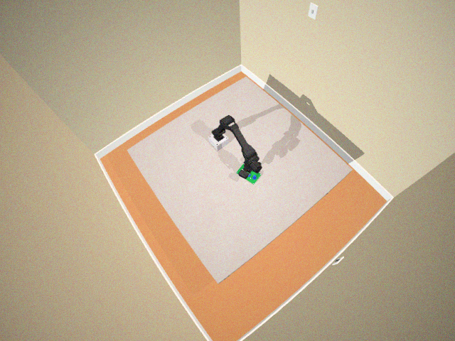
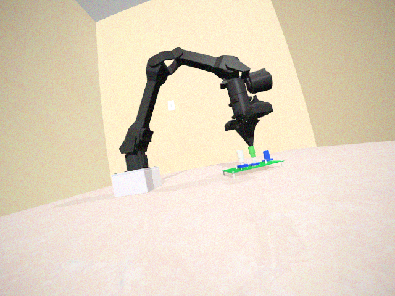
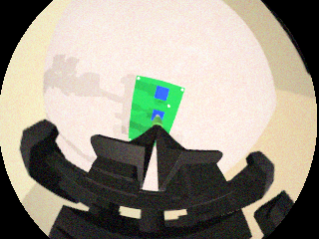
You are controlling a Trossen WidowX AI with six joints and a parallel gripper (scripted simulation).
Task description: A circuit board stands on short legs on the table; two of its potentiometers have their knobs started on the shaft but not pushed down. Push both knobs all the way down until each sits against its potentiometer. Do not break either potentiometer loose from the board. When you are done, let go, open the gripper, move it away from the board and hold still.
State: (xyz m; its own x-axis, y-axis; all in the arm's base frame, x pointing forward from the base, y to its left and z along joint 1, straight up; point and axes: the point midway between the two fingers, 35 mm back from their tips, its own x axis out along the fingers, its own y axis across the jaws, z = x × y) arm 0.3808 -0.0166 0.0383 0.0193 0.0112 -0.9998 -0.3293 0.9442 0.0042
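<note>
The green knob lies 20 mm below my gripper tip. The rest, counted from my gripper tip: white knob (40 mm behind, 30 mm to the right, 20 mm below).
</note>
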